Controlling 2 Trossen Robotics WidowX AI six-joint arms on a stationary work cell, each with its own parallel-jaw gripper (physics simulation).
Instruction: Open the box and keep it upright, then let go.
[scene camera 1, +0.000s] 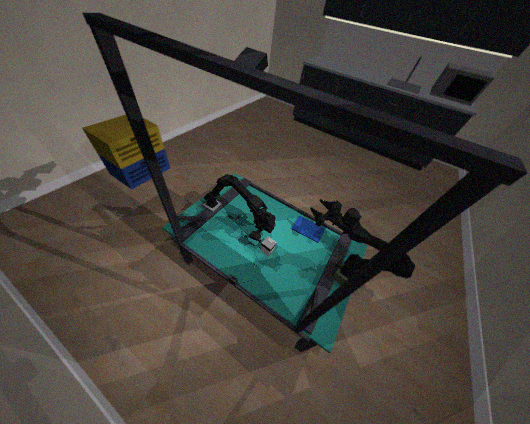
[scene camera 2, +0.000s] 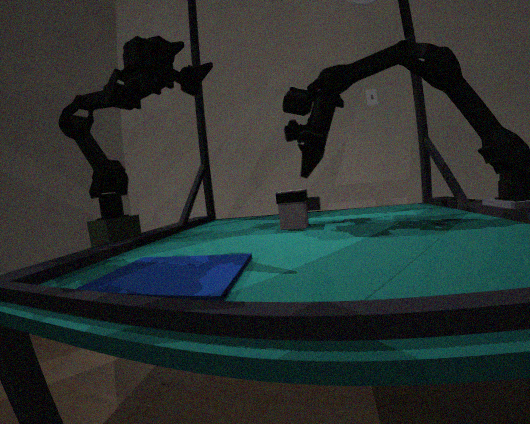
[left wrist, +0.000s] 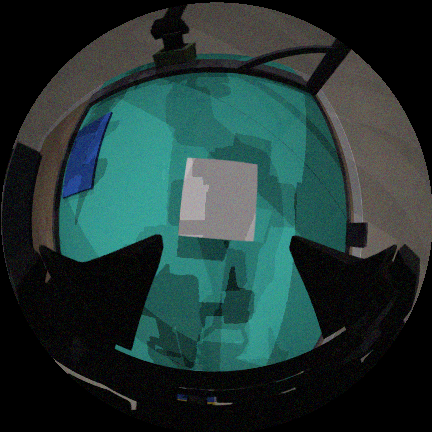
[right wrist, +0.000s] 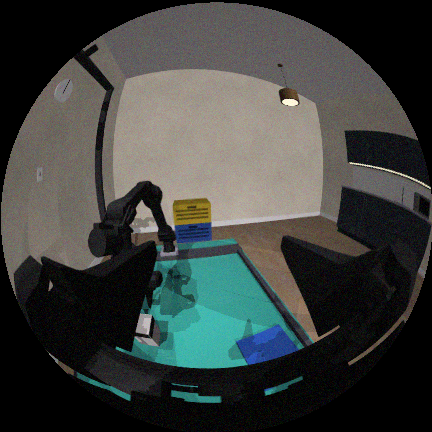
In view: the left gripper (scene camera 2: 304, 177), the right gripper (scene camera 2: 199, 55), a flat blue panel (scene camera 2: 207, 277), a small pale box (left wrist: 218, 200), a small pale box (scene camera 2: 291, 215) and an overhead beam (scene camera 1: 472, 157).
The flat blue panel is seen too in the left wrist view (left wrist: 79, 176) and in the right wrist view (right wrist: 273, 342). The left gripper also shows in the left wrist view (left wrist: 229, 242). The right gripper also shows in the right wrist view (right wrist: 219, 245).
